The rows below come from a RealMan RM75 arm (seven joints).
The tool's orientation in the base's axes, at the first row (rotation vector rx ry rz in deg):
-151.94, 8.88, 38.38
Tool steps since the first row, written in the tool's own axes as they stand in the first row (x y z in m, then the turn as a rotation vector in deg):
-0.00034, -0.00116, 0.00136, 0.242, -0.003, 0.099
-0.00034, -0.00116, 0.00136, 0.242, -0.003, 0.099
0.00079, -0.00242, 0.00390, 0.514, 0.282, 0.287
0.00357, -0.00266, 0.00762, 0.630, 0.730, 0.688
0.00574, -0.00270, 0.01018, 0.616, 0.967, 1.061
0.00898, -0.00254, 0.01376, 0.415, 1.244, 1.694
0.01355, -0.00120, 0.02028, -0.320, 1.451, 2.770
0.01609, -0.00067, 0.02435, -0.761, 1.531, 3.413
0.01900, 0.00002, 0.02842, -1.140, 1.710, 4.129
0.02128, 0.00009, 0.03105, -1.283, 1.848, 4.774
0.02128, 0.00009, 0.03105, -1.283, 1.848, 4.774
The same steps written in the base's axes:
-0.00065, 0.00161, -0.00052, 0.171, 0.041, -0.194
-0.00065, 0.00161, -0.00052, 0.171, 0.041, -0.194
-0.00051, 0.00379, -0.00267, 0.271, -0.146, -0.575
0.00038, 0.00549, -0.00690, 0.110, -0.394, -1.112
0.00119, 0.00654, -0.00998, -0.111, -0.460, -1.489
0.00245, 0.00781, -0.01447, -0.617, -0.454, -2.000
0.00338, 0.00919, -0.02237, -1.770, -0.201, -2.590
0.00375, 0.01033, -0.02705, -2.452, -0.009, -2.926
0.00441, 0.01132, -0.03195, -3.131, 0.121, -3.385
0.00526, 0.01230, -0.03518, -3.563, 0.258, -3.885
0.00526, 0.01230, -0.03518, -3.563, 0.258, -3.885

